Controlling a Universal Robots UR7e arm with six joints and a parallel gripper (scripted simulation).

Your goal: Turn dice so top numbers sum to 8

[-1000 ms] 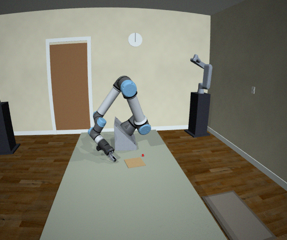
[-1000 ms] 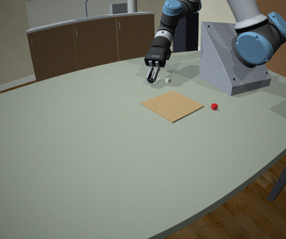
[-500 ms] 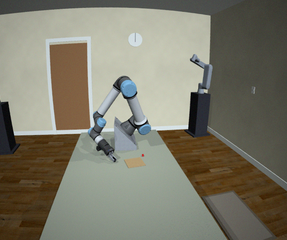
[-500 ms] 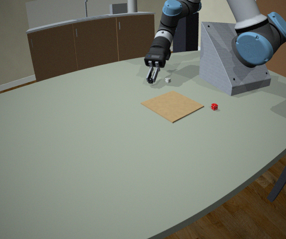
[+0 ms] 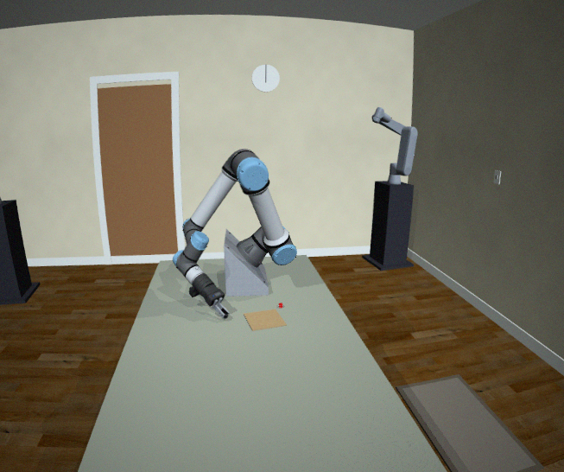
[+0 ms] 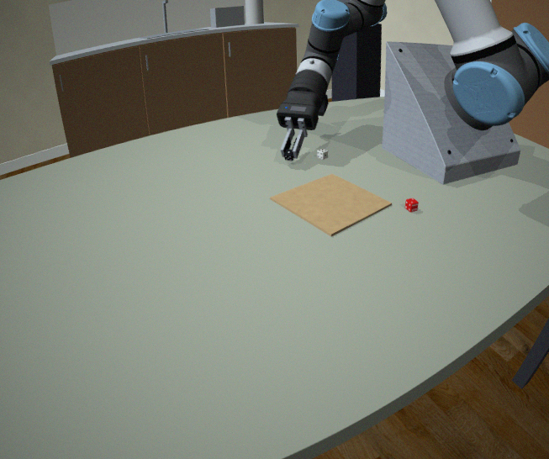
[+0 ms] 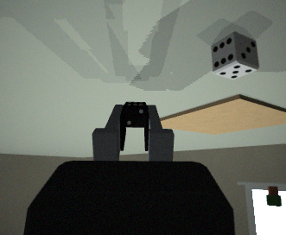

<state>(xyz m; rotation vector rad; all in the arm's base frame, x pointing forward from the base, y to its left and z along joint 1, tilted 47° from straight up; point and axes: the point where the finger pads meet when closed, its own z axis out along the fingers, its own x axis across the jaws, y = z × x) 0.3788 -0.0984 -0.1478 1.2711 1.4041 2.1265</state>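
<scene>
Right now my hand is 70 mm past the white die, 30 mm above it and 10 mm to the right of it. Round my hand: tan mat 160 mm to the left, 40 mm ahead, 30 mm below; then red die 260 mm to the left, 50 mm behind, 30 mm below.
</scene>
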